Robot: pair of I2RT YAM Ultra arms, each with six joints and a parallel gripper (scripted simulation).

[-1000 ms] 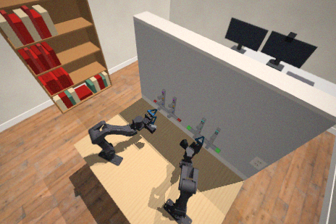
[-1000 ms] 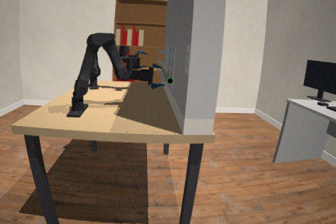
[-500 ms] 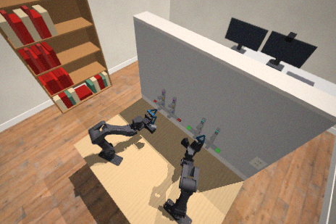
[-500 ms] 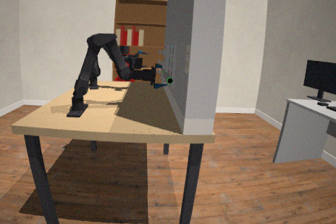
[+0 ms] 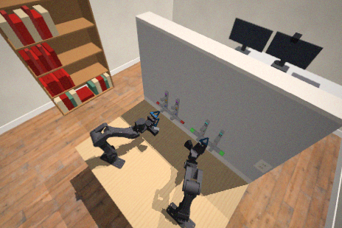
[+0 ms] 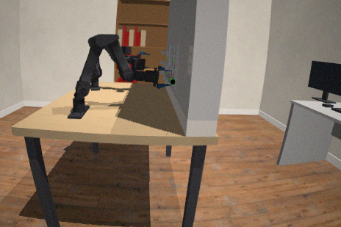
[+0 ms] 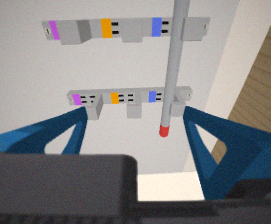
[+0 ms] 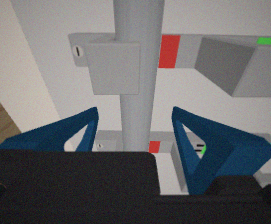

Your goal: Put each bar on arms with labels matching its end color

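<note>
Now: the green-ended bar right at my right hand. The rest, counted from my right hand: grey wall panel: 12 cm ahead, 17 cm to the left, 25 cm above.
</note>
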